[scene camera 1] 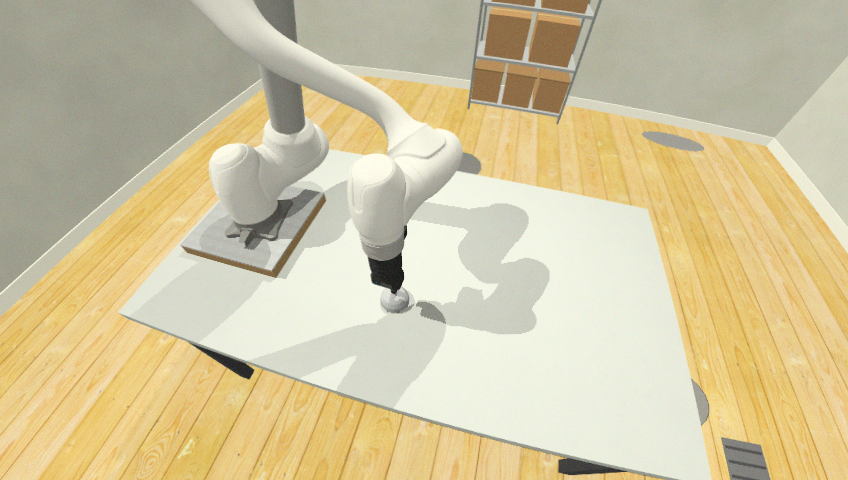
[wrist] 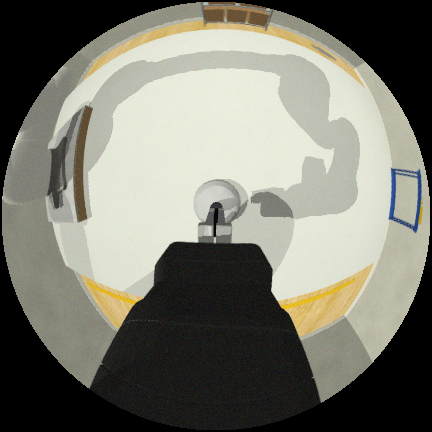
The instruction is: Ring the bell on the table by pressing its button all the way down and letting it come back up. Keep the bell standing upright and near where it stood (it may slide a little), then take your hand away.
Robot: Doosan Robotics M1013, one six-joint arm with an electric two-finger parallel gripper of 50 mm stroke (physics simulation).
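The silver dome-shaped bell stands upright on the pale table. Its small dark button is at the top of the dome, mostly hidden behind the fingertips in the wrist view. My gripper is shut with nothing between its fingers. It points down, its fingertips at the button at the top of the bell. Whether they touch the button, and how far down the button is, I cannot tell.
The arm's base stands on a grey board with brown edges at the left of the table. A shelf rack with brown boxes stands behind the table. A blue frame shows at the right in the wrist view.
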